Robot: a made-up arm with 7 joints. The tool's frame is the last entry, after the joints.
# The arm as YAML. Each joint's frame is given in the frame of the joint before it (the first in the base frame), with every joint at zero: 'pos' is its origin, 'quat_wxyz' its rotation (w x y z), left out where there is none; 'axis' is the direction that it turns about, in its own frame. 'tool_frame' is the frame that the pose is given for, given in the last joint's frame.
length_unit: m
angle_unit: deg
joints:
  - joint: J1
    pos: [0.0, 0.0, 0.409]
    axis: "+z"
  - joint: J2
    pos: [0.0, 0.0, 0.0]
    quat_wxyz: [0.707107, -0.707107, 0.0, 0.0]
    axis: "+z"
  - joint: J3
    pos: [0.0, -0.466, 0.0]
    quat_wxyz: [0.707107, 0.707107, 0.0, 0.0]
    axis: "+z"
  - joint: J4
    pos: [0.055, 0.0, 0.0]
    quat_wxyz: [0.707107, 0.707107, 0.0, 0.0]
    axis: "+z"
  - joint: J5
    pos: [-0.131, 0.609, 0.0]
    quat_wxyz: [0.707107, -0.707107, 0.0, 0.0]
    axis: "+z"
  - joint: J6
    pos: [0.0, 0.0, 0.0]
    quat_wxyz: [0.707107, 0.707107, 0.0, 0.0]
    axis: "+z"
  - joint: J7
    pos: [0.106, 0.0, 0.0]
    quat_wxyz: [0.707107, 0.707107, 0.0, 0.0]
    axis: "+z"
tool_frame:
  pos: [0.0, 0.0, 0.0]
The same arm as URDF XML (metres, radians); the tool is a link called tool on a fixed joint. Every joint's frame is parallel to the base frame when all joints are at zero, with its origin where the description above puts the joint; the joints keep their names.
<robot name="arm">
<joint name="J1" type="continuous"><parent link="base_link"/><child link="link1"/><origin xyz="0 0 0.409"/><axis xyz="0 0 1"/></joint>
<joint name="J2" type="continuous"><parent link="link1"/><child link="link2"/><origin xyz="0 0 0"/><axis xyz="0 1 0"/></joint>
<joint name="J3" type="continuous"><parent link="link2"/><child link="link3"/><origin xyz="0 0 0.466"/><axis xyz="0 0 1"/></joint>
<joint name="J4" type="continuous"><parent link="link3"/><child link="link4"/><origin xyz="0.055 0 0"/><axis xyz="0 -1 0"/></joint>
<joint name="J5" type="continuous"><parent link="link4"/><child link="link5"/><origin xyz="-0.131 0 0.609"/><axis xyz="0 0 1"/></joint>
<joint name="J6" type="continuous"><parent link="link5"/><child link="link6"/><origin xyz="0 0 0"/><axis xyz="0 -1 0"/></joint>
<joint name="J7" type="continuous"><parent link="link6"/><child link="link7"/><origin xyz="0.106 0 0"/><axis xyz="0 0 -1"/></joint>
<joint name="tool_joint" type="fixed"><parent link="link7"/><child link="tool"/><origin xyz="0 0 0" rpy="3.1416 0 0"/></joint>
<link name="base_link"/>
<link name="link1"/>
<link name="link2"/>
<link name="link3"/>
<link name="link4"/>
<link name="link5"/>
<link name="link6"/>
<link name="link7"/>
<link name="tool"/>
</robot>

